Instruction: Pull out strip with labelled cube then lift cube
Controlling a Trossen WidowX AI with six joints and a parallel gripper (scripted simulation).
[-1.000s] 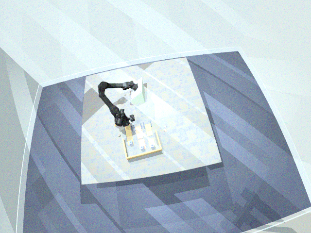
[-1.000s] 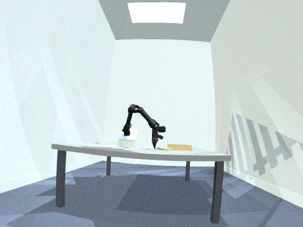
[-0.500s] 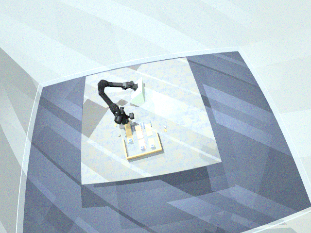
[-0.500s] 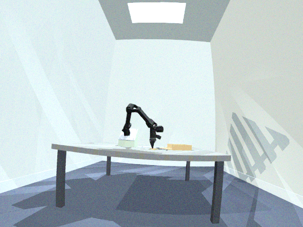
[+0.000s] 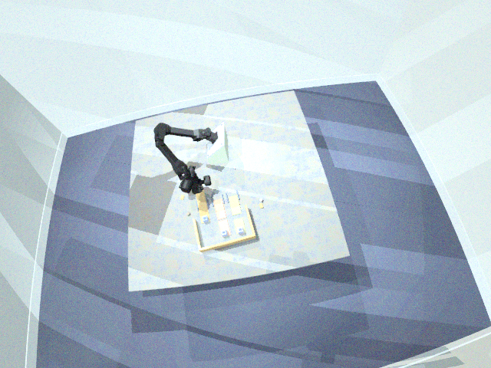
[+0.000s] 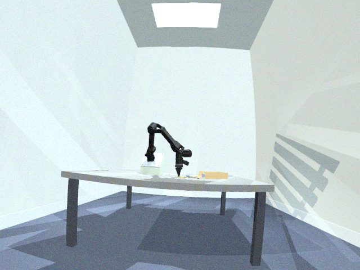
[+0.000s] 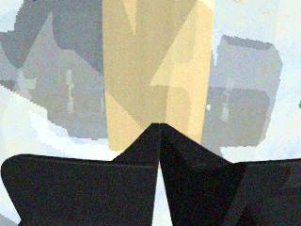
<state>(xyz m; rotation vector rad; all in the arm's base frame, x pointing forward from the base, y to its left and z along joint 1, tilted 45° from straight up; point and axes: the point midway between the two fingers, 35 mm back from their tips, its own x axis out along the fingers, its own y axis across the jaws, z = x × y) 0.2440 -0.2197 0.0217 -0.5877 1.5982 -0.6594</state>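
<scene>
My gripper tip is now 10 cm short of the pale orange strip and 1 cm to the right of it.
</scene>
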